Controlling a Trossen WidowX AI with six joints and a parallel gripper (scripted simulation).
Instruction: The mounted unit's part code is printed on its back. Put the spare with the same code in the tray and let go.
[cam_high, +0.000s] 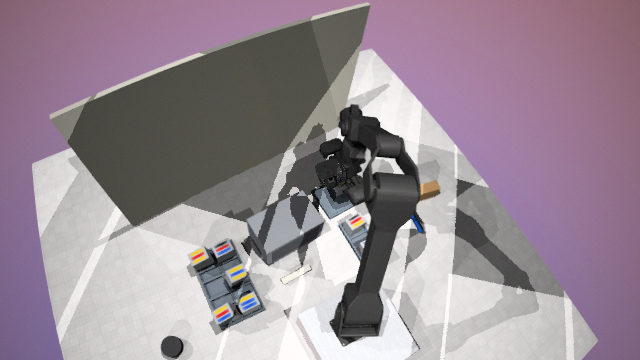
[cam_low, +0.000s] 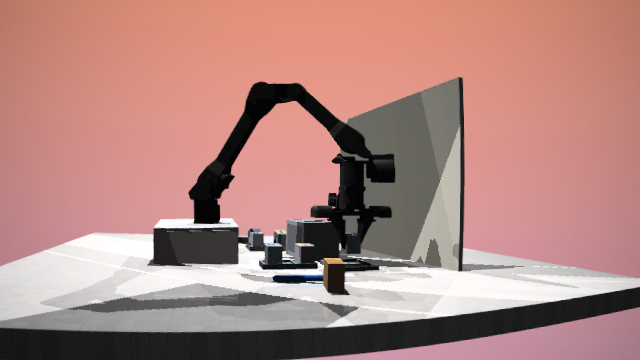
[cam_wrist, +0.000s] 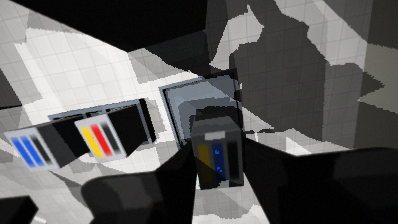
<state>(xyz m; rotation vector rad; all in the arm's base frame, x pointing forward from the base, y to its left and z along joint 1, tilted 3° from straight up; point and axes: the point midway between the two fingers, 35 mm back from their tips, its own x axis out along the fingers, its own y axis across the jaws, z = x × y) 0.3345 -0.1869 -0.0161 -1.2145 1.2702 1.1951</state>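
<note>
Now: the dark flat tray 4 cm below my gripper tip. From my gripper tip the other things lie so: blue rod (14 cm behind, 16 cm to the right, 4 cm below); then grey box (5 cm behind, 20 cm to the left, 1 cm above); then brown block (11 cm behind, 23 cm to the right, 2 cm below).
</note>
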